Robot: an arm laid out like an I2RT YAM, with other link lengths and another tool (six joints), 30 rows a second.
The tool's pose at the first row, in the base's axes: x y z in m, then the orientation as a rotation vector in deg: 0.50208, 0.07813, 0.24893, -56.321, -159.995, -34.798
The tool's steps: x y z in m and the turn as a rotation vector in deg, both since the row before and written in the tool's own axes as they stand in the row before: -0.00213, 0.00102, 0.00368, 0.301, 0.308, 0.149; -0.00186, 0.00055, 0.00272, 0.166, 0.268, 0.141; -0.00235, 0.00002, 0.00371, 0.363, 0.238, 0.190; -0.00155, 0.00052, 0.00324, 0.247, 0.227, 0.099; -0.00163, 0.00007, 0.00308, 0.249, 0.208, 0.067; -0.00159, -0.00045, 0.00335, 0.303, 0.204, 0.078; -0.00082, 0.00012, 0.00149, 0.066, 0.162, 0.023; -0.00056, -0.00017, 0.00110, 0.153, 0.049, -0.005
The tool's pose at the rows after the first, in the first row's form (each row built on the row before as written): 0.50445, 0.07913, 0.24540, -56.286, -159.638, -34.441; 0.50628, 0.07956, 0.24264, -56.289, -159.317, -34.269; 0.50815, 0.07974, 0.23867, -56.335, -158.995, -33.796; 0.50968, 0.08054, 0.23548, -56.289, -158.739, -33.500; 0.51097, 0.08090, 0.23226, -56.210, -158.520, -33.200; 0.51188, 0.08102, 0.22864, -56.136, -158.297, -32.821; 0.51256, 0.08124, 0.22709, -56.063, -158.142, -32.777; 0.51286, 0.08124, 0.22588, -55.997, -158.105, -32.574
